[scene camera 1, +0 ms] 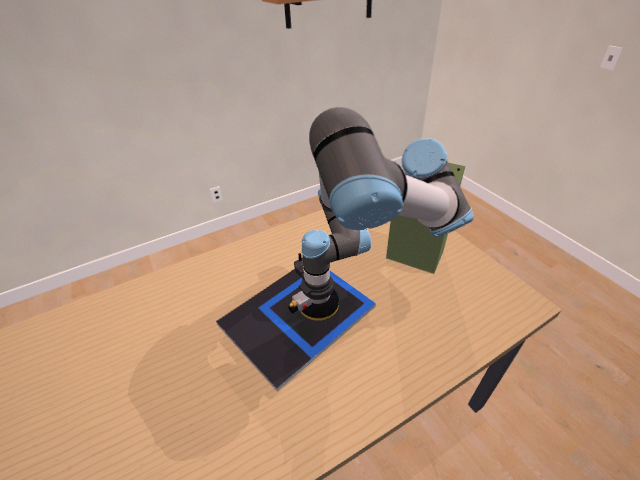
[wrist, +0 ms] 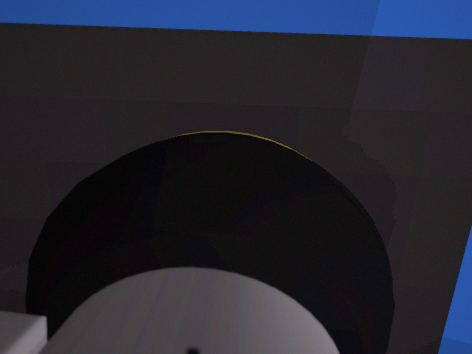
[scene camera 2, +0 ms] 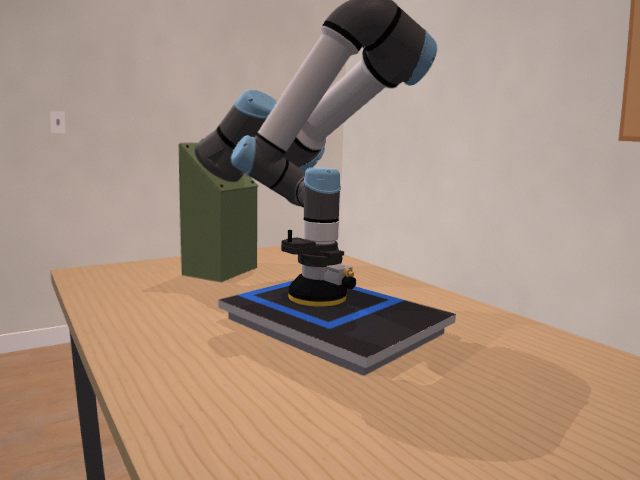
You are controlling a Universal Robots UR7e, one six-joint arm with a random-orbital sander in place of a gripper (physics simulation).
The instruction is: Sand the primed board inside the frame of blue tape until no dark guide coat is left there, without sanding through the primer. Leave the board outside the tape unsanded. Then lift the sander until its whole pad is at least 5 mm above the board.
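Seen in the pictures: arm's base, origin of the base link: (scene camera 2: 218,162).
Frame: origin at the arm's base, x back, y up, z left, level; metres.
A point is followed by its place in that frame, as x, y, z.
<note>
The primed board (scene camera 1: 273,356) @(-0.646, -0.269, 0.150) (scene camera 2: 398,330) @(-0.687, -0.270, 0.074) (wrist: 200,65) @(-0.475, -0.270, -0.031) lies flat on the table. A square frame of blue tape (scene camera 1: 287,330) @(-0.575, -0.269, 0.091) (scene camera 2: 289,311) @(-0.500, -0.269, -0.051) (wrist: 200,12) @(-0.480, -0.269, -0.047) surrounds one part of it. The surface is very dark inside and outside the tape; the wrist view shows faint patches of brownish and greyer tone inside. My sander (scene camera 1: 320,305) (scene camera 2: 317,290) (wrist: 210,210), a black disc-shaped shroud with a yellow-edged pad, stands upright inside the tape. The pad appears to rest on the board; a small gap cannot be judged. It hides the board beneath. My tool has no fingers.
The wooden table (scene camera 1: 103,335) @(-1.086, -0.313, -0.218) (scene camera 2: 180,403) @(-0.672, -0.313, -0.334) extends around the board. The green pedestal (scene camera 1: 413,242) @(-0.060, -0.198, 0.039) (scene camera 2: 238,232) @(-0.063, -0.189, 0.034) carries the arm and stands behind the board in scene camera 2. The arm's links rise above the sander and cast shadows across board and table.
</note>
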